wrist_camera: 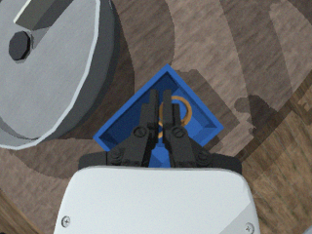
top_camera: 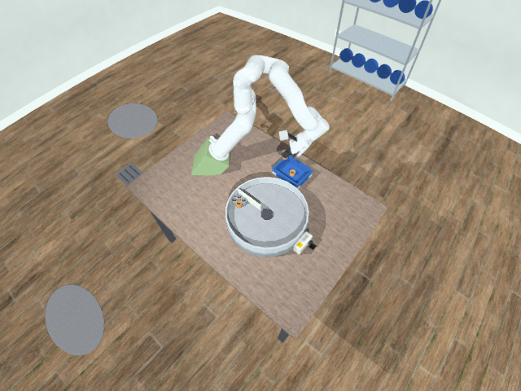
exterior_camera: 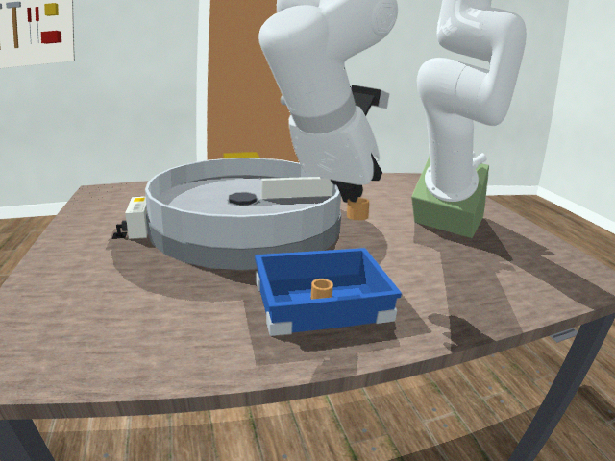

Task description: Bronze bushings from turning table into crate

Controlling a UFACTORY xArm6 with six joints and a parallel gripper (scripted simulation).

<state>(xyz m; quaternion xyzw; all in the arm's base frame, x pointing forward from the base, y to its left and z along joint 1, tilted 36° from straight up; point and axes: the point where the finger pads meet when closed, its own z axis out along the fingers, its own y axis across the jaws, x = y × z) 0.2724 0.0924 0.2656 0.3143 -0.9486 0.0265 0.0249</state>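
The blue crate lies 4 cm ahead of my hand, 3 cm to the left of it and 15 cm below it. From my hand the other things lie so: turning table 11 cm ahead, 31 cm to the right, 12 cm below.
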